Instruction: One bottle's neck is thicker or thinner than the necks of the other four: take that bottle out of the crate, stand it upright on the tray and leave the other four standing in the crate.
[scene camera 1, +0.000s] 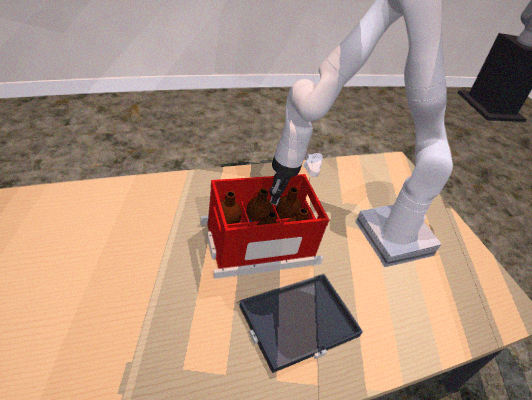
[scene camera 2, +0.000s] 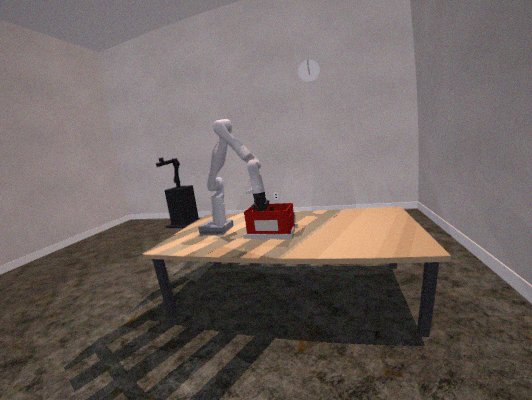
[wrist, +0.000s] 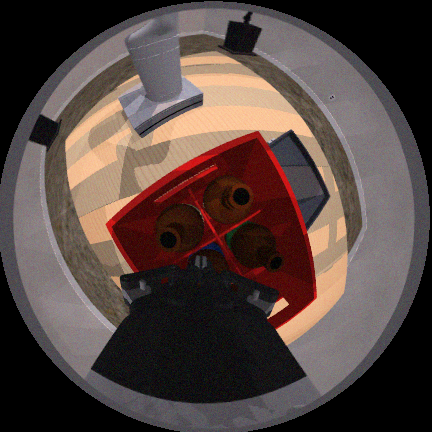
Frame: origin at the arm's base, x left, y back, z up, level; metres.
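Seen in the pictures: gripper, fingertip midpoint: (scene camera 1: 274, 203) (wrist: 200, 262); arm's base, origin of the base link: (scene camera 1: 397, 233) (scene camera 2: 220, 222) (wrist: 164, 90).
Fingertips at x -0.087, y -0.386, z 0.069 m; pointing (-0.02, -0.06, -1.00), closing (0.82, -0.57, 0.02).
Offsets run from my fingertips to a thing's top centre. "spot": to the spot under its first point. Level surfaces: height alone.
A red crate {dx +0.039, dy -0.032, dz +0.052 m} (scene camera 1: 233, 242) (scene camera 2: 280, 224) (wrist: 292, 225) stands on the table and holds several brown bottles. In scene camera 1, one bottle {dx +0.000, dy -0.127, dz +0.040 m} (scene camera 1: 230, 206) stands at the left, two {dx -0.007, dy -0.036, dz +0.040 m} (scene camera 1: 260, 204) {dx -0.007, dy +0.052, dz +0.040 m} (scene camera 1: 290, 200) at the back, and two {dx +0.083, dy -0.033, dz +0.040 m} (scene camera 1: 271, 217) {dx +0.076, dy +0.056, dz +0.040 m} (scene camera 1: 302, 213) at the front. The wrist view shows three bottle mouths {spot: dx +0.005, dy +0.056, dz +0.022 m} (wrist: 179, 227) {spot: dx +0.064, dy +0.060, dz +0.039 m} (wrist: 228, 197) {spot: dx +0.079, dy -0.019, dz +0.004 m} (wrist: 257, 246), and a fourth bottle {spot: dx +0.020, dy -0.017, dz -0.012 m} (wrist: 217, 261) is mostly hidden under the fingers. My gripper (scene camera 1: 275, 197) (scene camera 2: 260, 205) (wrist: 200, 262) is shut on nothing, its tips inside the crate between the bottle necks. A dark tray {spot: dx +0.299, dy +0.027, dz -0.118 m} (scene camera 1: 304, 317) (wrist: 300, 177) lies empty in front of the crate.
The arm's base plate (scene camera 1: 403, 246) (wrist: 160, 106) sits to the right of the crate on the wooden table {dz -0.124 m} (scene camera 1: 125, 238) (scene camera 2: 364, 234). White brackets {spot: dx +0.144, dy -0.045, dz -0.101 m} (scene camera 1: 264, 267) edge the crate's foot. A black pedestal (scene camera 2: 181, 204) with a small arm stands on the floor behind the table.
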